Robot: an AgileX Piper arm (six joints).
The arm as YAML. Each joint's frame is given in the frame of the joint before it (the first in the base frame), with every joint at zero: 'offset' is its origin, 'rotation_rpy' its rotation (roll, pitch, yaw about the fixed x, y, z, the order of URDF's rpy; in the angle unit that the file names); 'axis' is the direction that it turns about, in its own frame. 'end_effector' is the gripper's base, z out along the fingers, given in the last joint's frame.
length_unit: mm
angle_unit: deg
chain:
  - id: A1
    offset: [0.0, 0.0, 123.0]
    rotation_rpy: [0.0, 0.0, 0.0]
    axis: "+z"
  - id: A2
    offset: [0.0, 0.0, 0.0]
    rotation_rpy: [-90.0, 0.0, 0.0]
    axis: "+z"
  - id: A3
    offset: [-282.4, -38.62, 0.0]
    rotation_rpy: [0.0, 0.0, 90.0]
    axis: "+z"
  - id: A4
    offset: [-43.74, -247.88, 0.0]
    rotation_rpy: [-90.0, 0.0, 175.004]
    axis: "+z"
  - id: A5
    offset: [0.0, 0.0, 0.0]
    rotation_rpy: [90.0, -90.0, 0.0]
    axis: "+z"
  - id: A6
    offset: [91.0, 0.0, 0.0]
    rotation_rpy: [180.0, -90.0, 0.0]
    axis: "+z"
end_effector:
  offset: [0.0, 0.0, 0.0]
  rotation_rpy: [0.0, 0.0, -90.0]
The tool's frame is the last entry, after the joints.
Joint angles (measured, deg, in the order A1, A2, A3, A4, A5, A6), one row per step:
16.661, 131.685, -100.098, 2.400, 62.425, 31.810
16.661, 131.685, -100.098, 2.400, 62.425, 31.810
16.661, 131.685, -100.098, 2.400, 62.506, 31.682
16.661, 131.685, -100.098, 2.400, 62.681, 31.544
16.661, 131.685, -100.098, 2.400, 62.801, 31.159
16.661, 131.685, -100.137, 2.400, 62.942, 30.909
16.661, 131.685, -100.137, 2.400, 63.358, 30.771
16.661, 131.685, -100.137, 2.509, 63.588, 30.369
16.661, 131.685, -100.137, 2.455, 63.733, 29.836
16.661, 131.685, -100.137, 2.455, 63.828, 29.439
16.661, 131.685, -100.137, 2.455, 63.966, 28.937
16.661, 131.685, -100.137, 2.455, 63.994, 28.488
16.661, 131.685, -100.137, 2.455, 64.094, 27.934
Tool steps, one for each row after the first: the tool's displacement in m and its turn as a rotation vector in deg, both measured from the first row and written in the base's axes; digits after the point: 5 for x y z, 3 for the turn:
0.00000, 0.00000, 0.00000, 0.000, 0.000, 0.000
-0.00012, -0.00003, 0.00000, -0.022, 0.073, 0.131
-0.00039, -0.00011, -0.00001, -0.070, 0.236, 0.275
-0.00058, -0.00016, -0.00001, -0.103, 0.336, 0.665
-0.00067, -0.00018, 0.00015, -0.130, 0.425, 0.920
-0.00131, -0.00036, 0.00015, -0.238, 0.821, 1.073
-0.00170, -0.00031, 0.00015, -0.202, 1.054, 1.436
-0.00190, -0.00045, 0.00015, -0.283, 1.161, 1.998
-0.00205, -0.00049, 0.00015, -0.305, 1.237, 2.398
-0.00226, -0.00055, 0.00015, -0.336, 1.352, 2.905
-0.00230, -0.00056, 0.00015, -0.340, 1.362, 3.355
-0.00245, -0.00060, 0.00016, -0.360, 1.439, 3.912

